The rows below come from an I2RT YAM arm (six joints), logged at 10 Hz.
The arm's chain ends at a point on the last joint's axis. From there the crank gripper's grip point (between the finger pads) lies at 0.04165 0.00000 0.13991 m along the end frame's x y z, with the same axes.
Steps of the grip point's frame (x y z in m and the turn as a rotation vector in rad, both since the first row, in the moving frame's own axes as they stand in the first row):
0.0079, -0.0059, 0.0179, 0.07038, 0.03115, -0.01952
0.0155, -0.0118, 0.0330, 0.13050, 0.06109, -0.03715
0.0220, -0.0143, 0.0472, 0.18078, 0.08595, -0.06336
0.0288, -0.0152, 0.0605, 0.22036, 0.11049, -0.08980
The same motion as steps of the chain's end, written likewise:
0.0037, 0.0047, 0.0196, 0.07038, 0.03115, -0.01952
0.0074, 0.0079, 0.0371, 0.13050, 0.06109, -0.03715
0.0111, 0.0135, 0.0538, 0.18078, 0.08595, -0.06336
0.0153, 0.0192, 0.0697, 0.22036, 0.11049, -0.08980

